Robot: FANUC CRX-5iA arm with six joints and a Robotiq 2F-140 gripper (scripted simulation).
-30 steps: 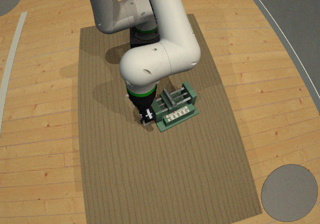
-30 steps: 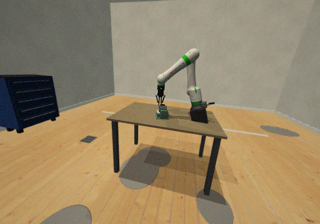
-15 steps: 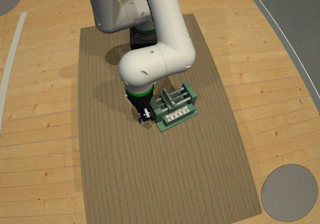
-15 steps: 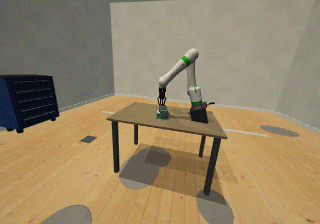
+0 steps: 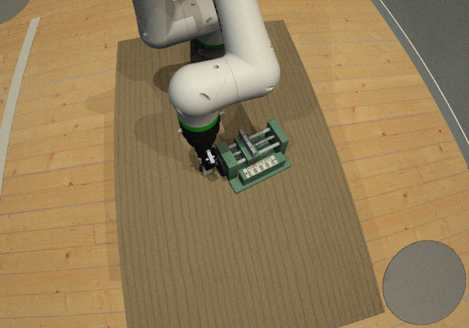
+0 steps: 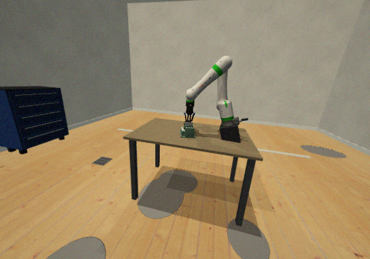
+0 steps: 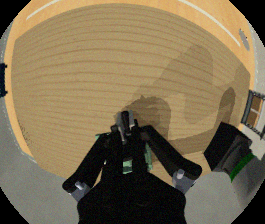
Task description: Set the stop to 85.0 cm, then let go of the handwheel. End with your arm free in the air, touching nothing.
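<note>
The stop block is 13 cm to the left of my hand, 3 cm behind it and 3 cm above it.
</note>
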